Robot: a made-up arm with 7 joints. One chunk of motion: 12 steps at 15 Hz.
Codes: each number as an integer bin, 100 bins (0 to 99) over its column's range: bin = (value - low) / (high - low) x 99, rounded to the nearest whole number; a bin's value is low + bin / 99 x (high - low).
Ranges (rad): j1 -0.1..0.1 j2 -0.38..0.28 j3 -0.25..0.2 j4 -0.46..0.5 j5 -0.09..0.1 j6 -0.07..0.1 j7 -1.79..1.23
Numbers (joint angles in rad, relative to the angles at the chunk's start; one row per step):
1: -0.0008 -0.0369 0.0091 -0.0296 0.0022 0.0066 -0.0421
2: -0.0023 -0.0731 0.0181 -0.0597 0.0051 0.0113 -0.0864
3: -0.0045 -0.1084 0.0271 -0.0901 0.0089 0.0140 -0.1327
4: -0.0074 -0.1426 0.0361 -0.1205 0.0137 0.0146 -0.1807
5: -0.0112 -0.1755 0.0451 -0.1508 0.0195 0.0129 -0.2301
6: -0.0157 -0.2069 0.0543 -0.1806 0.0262 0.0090 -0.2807
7: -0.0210 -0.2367 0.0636 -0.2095 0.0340 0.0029 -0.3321
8: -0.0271 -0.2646 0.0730 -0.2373 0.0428 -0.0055 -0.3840
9: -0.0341 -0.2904 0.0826 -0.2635 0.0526 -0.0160 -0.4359
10: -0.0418 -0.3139 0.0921 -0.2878 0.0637 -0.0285 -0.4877
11: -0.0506 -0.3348 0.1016 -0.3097 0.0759 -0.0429 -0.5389
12: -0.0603 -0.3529 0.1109 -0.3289 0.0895 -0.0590 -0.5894
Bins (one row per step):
1: 49 51 57 44 48 45 57
2: 48 46 59 41 50 47 56
3: 47 41 61 38 52 49 54
4: 46 36 63 35 54 49 53
5: 44 31 65 32 57 48 51
6: 42 26 67 29 61 46 49
7: 39 21 69 26 65 42 48
8: 36 17 71 23 69 38 46
9: 33 13 73 20 74 31 44
10: 29 10 75 18 80 24 43
11: 24 7 77 15 86 16 41
12: 20 4 79 14 94 6 39

